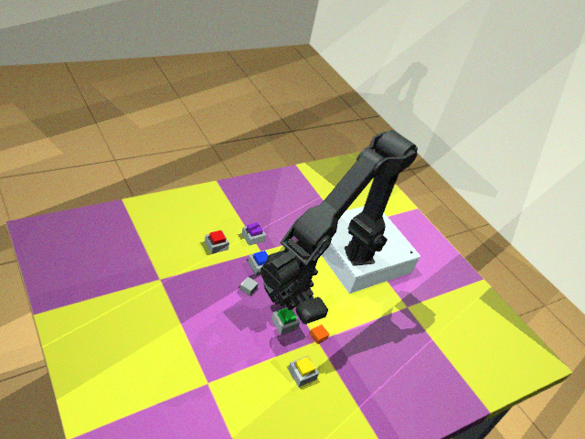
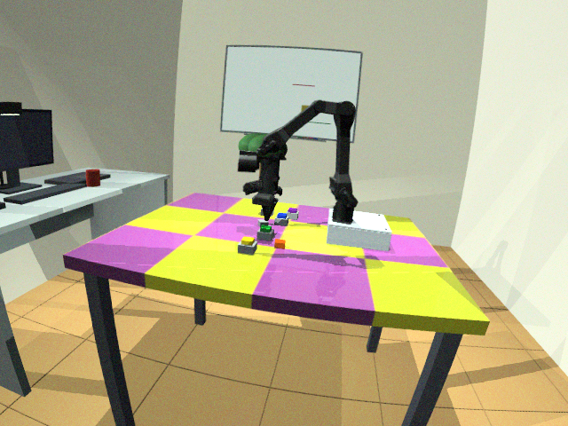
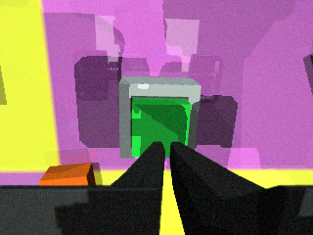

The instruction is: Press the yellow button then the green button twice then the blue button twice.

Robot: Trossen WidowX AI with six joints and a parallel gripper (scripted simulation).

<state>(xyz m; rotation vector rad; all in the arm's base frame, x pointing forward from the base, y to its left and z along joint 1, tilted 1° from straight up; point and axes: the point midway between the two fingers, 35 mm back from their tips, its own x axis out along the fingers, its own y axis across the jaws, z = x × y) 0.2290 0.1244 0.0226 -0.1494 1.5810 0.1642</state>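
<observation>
Right now the green button is 30 mm below my gripper tip. Round my gripper tip: grey block (120 mm to the right, 60 mm ahead, 50 mm below); then yellow button (140 mm to the left, 30 mm below); then orange block (70 mm behind, 50 mm to the left, 50 mm below).
</observation>
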